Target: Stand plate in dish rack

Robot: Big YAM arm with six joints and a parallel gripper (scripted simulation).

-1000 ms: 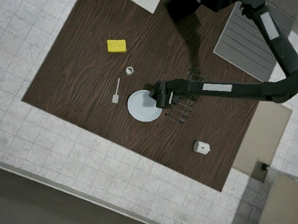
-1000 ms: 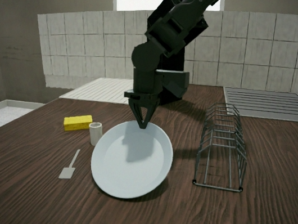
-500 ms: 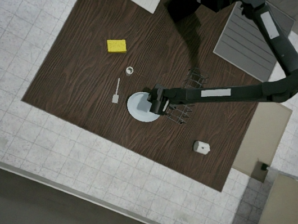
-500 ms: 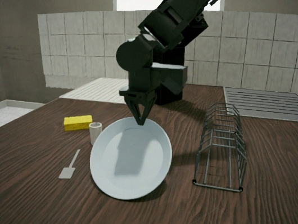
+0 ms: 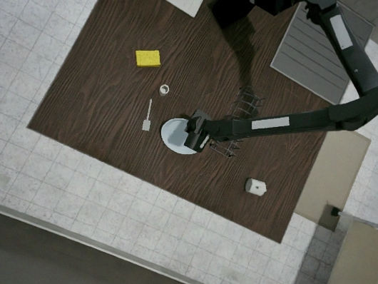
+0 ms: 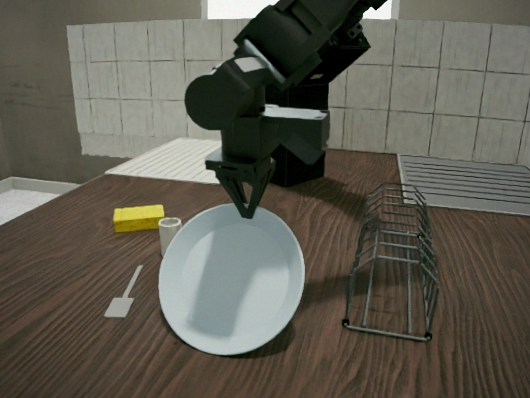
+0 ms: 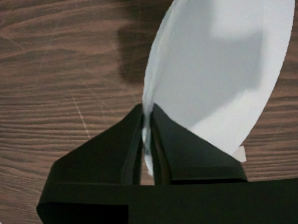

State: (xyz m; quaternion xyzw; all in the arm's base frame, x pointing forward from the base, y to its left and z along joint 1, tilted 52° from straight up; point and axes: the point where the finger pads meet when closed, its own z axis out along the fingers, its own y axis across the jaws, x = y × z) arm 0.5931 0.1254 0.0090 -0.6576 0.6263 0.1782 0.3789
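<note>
The plate is 60 mm ahead of my hand, 10 mm to the left of it and 70 mm below it. Also, from my hand: white mat 590 mm behind, 570 mm to the right, 140 mm below; then grey draining board 820 mm behind, 270 mm to the left, 140 mm below; then white mug 440 mm to the left, 100 mm below.
</note>
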